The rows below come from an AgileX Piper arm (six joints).
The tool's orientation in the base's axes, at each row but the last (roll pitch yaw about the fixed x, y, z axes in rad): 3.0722 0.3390 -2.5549; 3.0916 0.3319 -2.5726; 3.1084 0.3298 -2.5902; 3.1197 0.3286 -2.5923; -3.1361 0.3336 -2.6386
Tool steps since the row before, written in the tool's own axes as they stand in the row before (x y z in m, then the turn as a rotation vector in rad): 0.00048 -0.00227 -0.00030 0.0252 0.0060 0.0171; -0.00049 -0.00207 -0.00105 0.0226 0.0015 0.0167; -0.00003 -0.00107 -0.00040 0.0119 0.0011 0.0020; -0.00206 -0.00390 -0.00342 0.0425 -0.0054 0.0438; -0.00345 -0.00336 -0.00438 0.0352 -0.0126 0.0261
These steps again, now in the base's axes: 0.00085 -0.00218 -0.00003 -0.0192 -0.0041 -0.0241; 0.00127 -0.00170 0.00105 -0.0147 -0.0066 -0.0231; 0.00049 -0.00097 0.00035 -0.0097 -0.0046 -0.0057; 0.00282 -0.00293 0.00382 -0.0199 -0.0174 -0.0553; 0.00320 -0.00205 0.00529 -0.0155 -0.0231 -0.0361
